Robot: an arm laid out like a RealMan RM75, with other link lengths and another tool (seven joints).
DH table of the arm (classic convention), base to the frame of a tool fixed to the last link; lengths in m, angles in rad. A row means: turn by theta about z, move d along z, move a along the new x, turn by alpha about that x. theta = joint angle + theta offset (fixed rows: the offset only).
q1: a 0, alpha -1.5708, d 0.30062, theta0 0
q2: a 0, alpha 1.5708, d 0, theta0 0
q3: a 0, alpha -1.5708, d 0.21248, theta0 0
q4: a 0, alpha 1.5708, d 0, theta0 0
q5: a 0, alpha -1.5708, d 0.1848, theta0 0
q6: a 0, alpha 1.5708, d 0, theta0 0
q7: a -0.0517, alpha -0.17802, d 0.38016, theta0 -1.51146
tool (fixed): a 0, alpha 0, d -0.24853, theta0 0
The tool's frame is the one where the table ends.
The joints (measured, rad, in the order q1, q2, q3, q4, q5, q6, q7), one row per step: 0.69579 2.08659 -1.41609 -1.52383 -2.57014 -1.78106 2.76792; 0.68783 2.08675 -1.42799 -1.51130 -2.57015 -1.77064 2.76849; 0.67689 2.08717 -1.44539 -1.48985 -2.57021 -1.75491 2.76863; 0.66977 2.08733 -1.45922 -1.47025 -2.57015 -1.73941 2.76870; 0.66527 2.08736 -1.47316 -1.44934 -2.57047 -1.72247 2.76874; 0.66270 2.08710 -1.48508 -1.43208 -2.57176 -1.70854 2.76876; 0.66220 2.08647 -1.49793 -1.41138 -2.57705 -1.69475 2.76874; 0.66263 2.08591 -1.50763 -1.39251 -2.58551 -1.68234 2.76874; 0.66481 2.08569 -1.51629 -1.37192 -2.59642 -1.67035 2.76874; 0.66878 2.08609 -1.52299 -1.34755 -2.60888 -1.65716 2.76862
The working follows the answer.
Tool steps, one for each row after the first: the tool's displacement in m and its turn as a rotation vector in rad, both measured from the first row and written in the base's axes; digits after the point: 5 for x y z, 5 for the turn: 0.00352 -0.00044 -0.00317 -0.00565 -0.00427 -0.00865; 0.00903 -0.00114 -0.00814 -0.01531 -0.01103 -0.02247; 0.01330 -0.00133 -0.01226 -0.02170 -0.01583 -0.03269; 0.01712 -0.00128 -0.01648 -0.02724 -0.02099 -0.04071; 0.02022 -0.00119 -0.01994 -0.03133 -0.02680 -0.04602; 0.02406 -0.00084 -0.02374 -0.03537 -0.03798 -0.05181; 0.02789 -0.00001 -0.02682 -0.03601 -0.05053 -0.05712; 0.03191 0.00107 -0.02990 -0.03605 -0.06528 -0.06259; 0.03624 0.00261 -0.03309 -0.03525 -0.08062 -0.06943
Tool pose at each row, in the base's axes (x y z in m, rotation vector in rad; rounded; the steps above come from the unrounded poses): 0.03987 0.28769 0.06547 2.62713 1.07418 0.79703; 0.04339 0.28725 0.06230 2.62243 1.06169 0.79628; 0.04890 0.28655 0.05733 2.61434 1.04190 0.79453; 0.05317 0.28636 0.05320 2.60904 1.02729 0.79351; 0.05699 0.28641 0.04899 2.60346 1.01556 0.79400; 0.06009 0.28650 0.04553 2.59779 1.00728 0.79688; 0.06393 0.28685 0.04172 2.58861 0.99698 0.80614; 0.06776 0.28768 0.03865 2.58107 0.98655 0.81957; 0.07179 0.28877 0.03556 2.57246 0.97528 0.83594; 0.07611 0.29030 0.03238 2.56439 0.96182 0.85322

